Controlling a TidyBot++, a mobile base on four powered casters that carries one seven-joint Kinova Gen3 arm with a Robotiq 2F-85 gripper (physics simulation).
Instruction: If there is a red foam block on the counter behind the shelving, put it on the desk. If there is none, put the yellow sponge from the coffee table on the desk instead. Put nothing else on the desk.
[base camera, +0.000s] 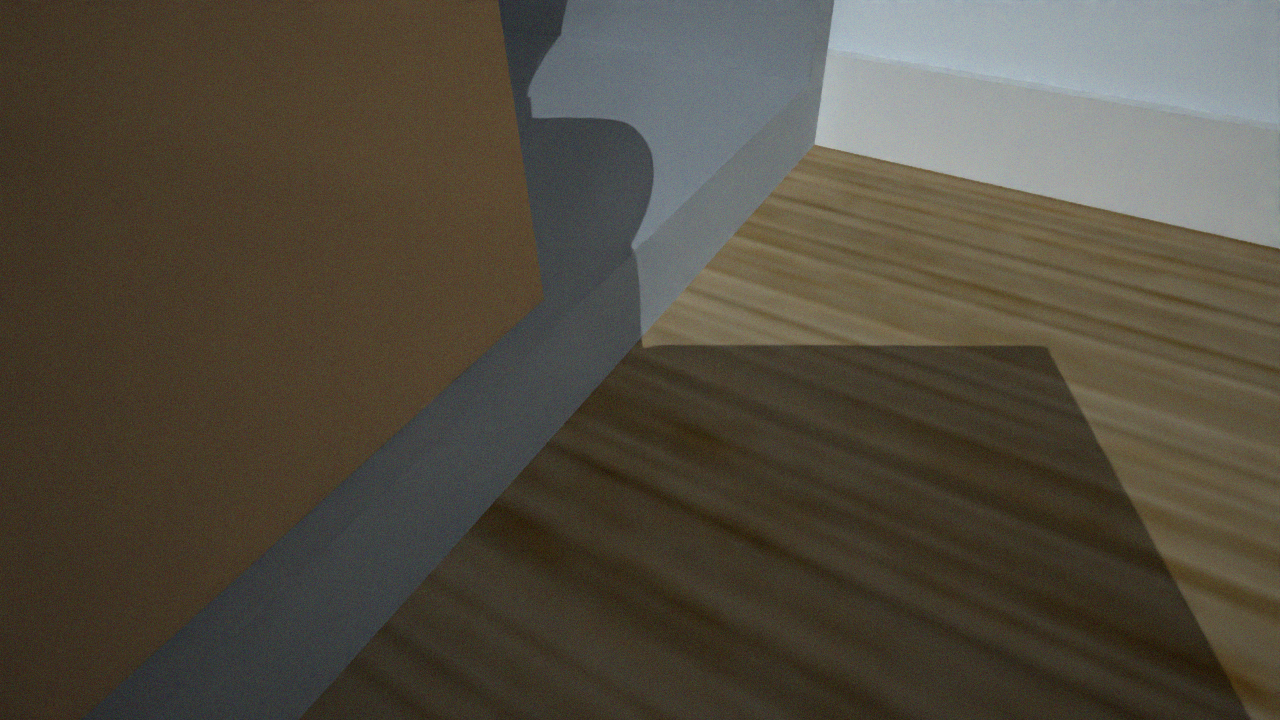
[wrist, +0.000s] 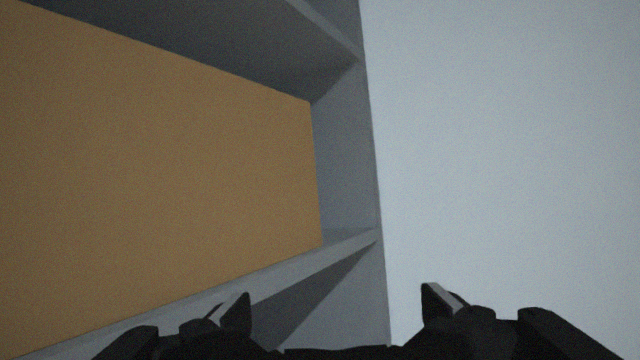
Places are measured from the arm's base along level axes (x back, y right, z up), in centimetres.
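Where they show: gripper, fingertip midpoint: (wrist: 335, 307).
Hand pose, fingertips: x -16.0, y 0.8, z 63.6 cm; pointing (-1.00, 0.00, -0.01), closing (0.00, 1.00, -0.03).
Observation:
After its pixels a point has its place.
My gripper (wrist: 335, 307) {z 63.7, x -16.0, y 0.8 cm} is open and empty at the bottom of the wrist view, its two dark fingers wide apart. Behind it stands the grey shelving (wrist: 345, 150) {z 79.4, x -80.1, y 5.7 cm} (base camera: 716, 192) {z -33.8, x -60.9, y 2.7 cm}, close in front of me on the left in both views. No red foam block, yellow sponge, counter, coffee table or desk shows in either view.
A large brown box (wrist: 165, 170) {z 73.0, x -31.3, y -15.9 cm} fills much of a shelf bay in the wrist view. A brown box (base camera: 250, 268) {z -20.2, x -32.3, y -15.3 cm} also stands low at the left in the base view. A pale wall (wrist: 500, 150) {z 74.9, x -67.4, y 39.3 cm} (base camera: 1056, 53) {z -28.3, x -72.6, y 30.0 cm} is at the right, above the wooden floor (base camera: 984, 268) {z -39.7, x -59.2, y 23.6 cm}. Shadows fall across floor and shelving.

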